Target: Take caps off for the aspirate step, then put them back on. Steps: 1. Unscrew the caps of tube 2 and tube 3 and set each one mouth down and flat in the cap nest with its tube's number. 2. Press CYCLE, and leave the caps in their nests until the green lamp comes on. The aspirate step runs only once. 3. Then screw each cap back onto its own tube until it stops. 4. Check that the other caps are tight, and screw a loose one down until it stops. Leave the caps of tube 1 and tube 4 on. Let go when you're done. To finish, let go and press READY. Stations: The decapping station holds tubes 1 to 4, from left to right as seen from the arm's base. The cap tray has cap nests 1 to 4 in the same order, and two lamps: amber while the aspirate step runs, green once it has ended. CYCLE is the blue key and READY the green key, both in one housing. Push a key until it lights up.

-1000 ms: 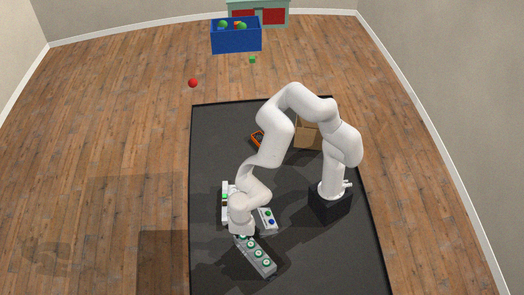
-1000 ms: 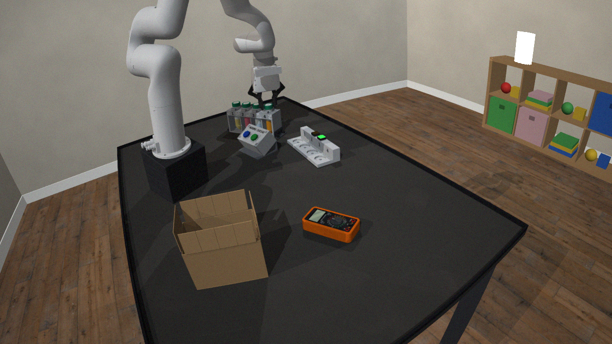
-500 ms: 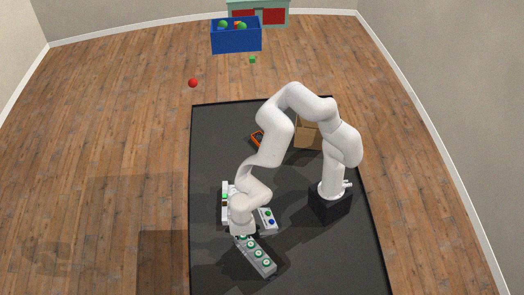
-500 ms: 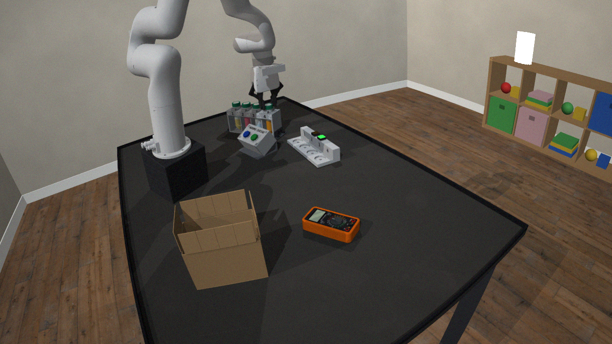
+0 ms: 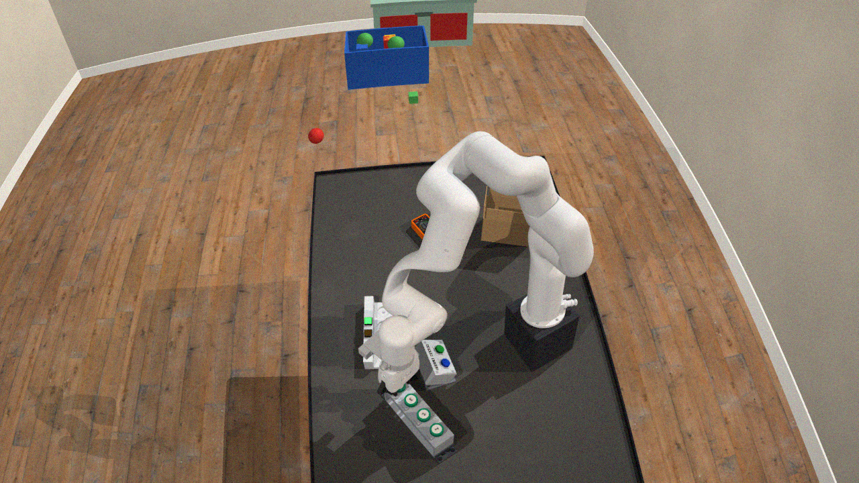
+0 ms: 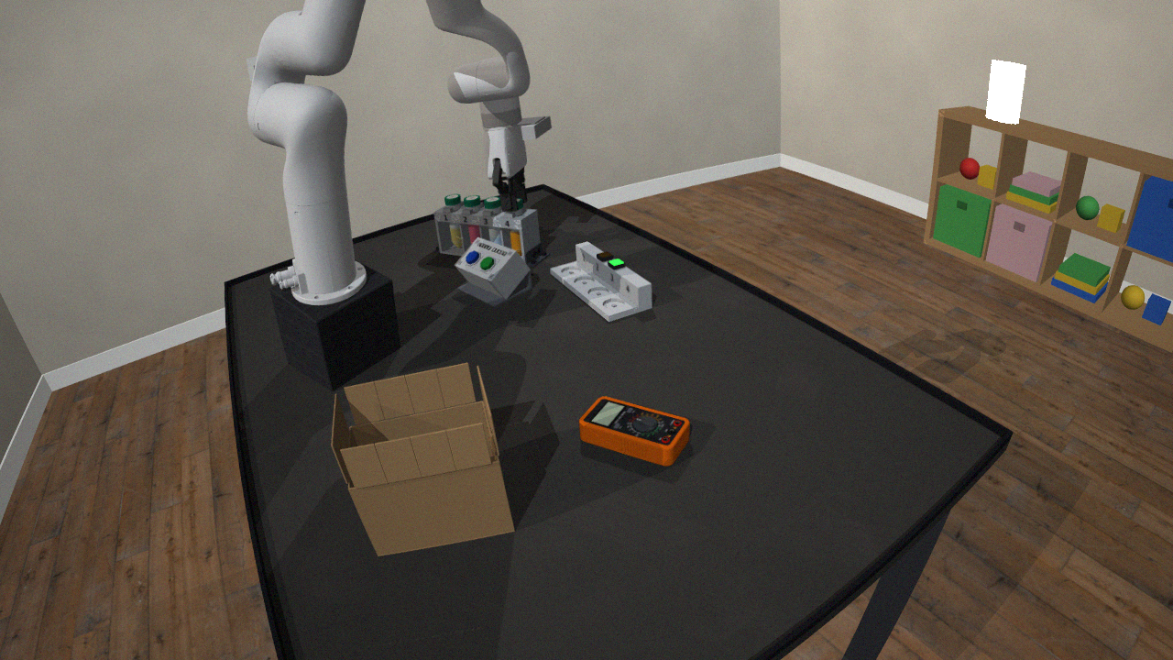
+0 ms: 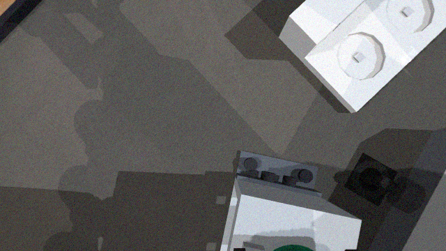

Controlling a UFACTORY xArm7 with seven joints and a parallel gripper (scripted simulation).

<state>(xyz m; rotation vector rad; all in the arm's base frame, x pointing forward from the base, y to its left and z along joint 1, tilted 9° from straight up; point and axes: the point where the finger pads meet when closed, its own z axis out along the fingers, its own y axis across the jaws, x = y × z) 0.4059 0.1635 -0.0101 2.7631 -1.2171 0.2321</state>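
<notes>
Now: the cap 10 mm below my hand. The rest, counted from my hand: blue key (130 mm behind, 80 mm to the right, 60 mm below); green key (120 mm behind, 120 mm to the right, 60 mm below); key housing (110 mm behind, 100 mm to the right, 80 mm below).
</notes>
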